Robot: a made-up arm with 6 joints.
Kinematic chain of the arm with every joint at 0, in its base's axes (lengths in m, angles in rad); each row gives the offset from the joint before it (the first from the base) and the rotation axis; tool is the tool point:
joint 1: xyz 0 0 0.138 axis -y
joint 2: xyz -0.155 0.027 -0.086 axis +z
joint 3: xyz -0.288 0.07 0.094 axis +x
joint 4: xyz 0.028 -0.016 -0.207 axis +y
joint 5: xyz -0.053 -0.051 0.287 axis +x
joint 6: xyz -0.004 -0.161 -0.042 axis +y
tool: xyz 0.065 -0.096 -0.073
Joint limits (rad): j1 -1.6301..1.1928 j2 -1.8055..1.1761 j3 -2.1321..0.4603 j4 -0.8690..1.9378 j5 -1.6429..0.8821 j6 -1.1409..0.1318
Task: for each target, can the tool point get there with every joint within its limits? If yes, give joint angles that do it. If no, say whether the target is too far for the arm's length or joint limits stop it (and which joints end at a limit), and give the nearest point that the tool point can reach.
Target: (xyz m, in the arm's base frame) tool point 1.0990 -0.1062 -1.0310
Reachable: no: too far | nearest point 0.3140 -0.0783 -0.2947 | short by 1.077 m
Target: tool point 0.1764 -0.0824 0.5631
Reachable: yes | joints -1.1715 0.0943 -0.1887 0.0854 -1.0607 -0.9486
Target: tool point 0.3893 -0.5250 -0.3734
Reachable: no: joint limits stop it (at a limit: joint 1, joint 4) | nearest point 0.2243 -0.2831 -0.2246 | short by 0.328 m
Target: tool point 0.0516 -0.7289 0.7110
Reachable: no: joint limits stop it (at a limit: joint 2, joint 4, joint 5, joint 6) | nearest point 0.0460 -0.5870 0.6491 | short by 0.155 m
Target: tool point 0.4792 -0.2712 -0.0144
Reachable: no: joint limits stop it (at a limit: joint 1, joint 3, joint 4, joint 5) | nearest point 0.4020 -0.2218 -0.0176 | short by 0.092 m
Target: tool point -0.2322 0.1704 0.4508
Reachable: yes | joints 0.1500 -0.3424 -0.9609 0.3113 -1.0258 -0.7551
